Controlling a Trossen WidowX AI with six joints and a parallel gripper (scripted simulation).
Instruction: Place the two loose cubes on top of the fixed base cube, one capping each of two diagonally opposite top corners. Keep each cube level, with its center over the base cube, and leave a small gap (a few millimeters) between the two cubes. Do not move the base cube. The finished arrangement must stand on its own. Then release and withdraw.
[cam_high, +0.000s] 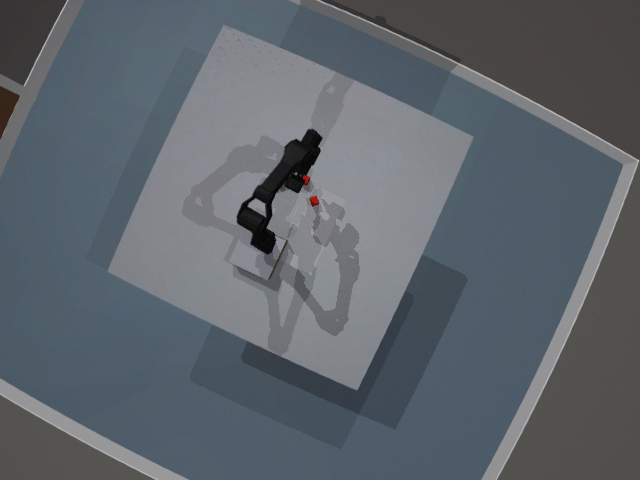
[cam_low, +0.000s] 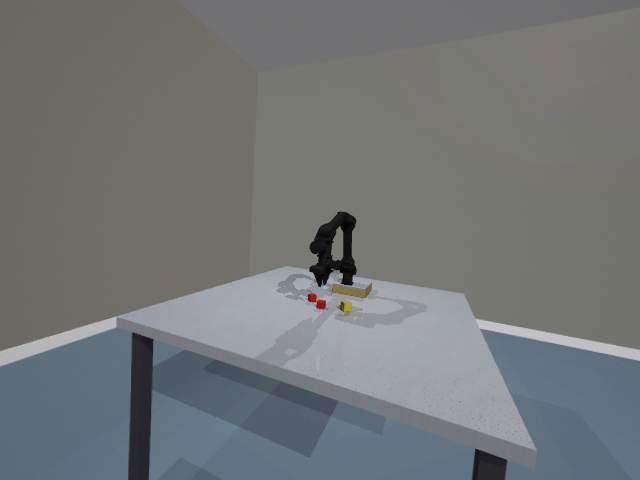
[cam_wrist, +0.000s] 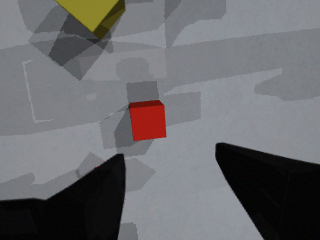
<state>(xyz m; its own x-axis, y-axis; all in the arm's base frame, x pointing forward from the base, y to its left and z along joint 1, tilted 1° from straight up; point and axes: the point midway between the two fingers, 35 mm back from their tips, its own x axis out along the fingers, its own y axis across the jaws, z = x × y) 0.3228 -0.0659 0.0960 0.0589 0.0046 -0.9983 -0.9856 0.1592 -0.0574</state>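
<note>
Now: the yellow base cube 120 mm to the left of my gripper tip, 90 mm below it and 30 mm behind it.
</note>
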